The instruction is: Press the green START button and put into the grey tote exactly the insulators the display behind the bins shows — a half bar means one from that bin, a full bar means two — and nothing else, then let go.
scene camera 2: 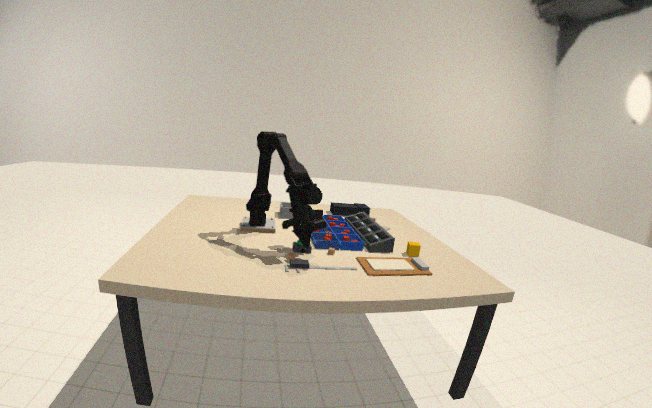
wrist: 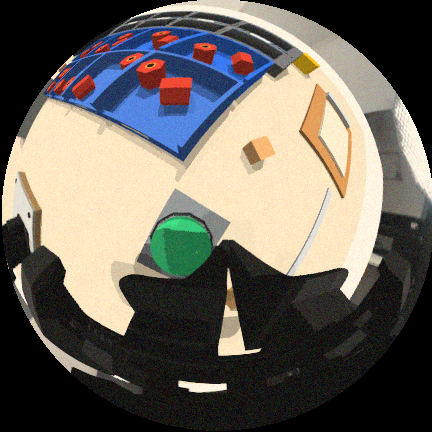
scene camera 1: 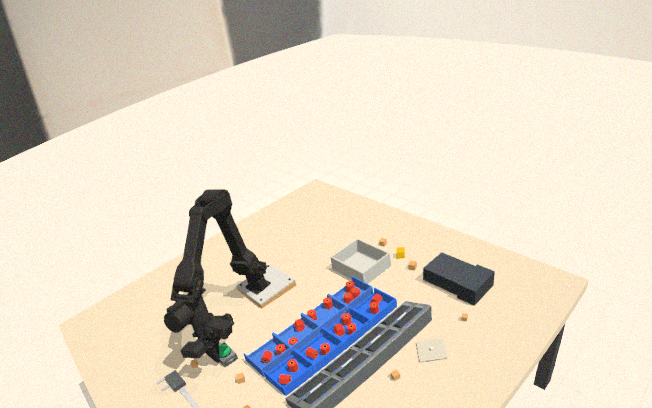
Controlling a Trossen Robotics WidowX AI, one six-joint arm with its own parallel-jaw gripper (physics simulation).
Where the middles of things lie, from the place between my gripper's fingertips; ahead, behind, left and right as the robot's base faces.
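Black box [scene camera 1: 470, 283]: 66 cm to the left of my hand, 37 cm ahead. Grey tote [scene camera 1: 360, 259]: my gripper 5 cm short of it, 57 cm to the right of it.
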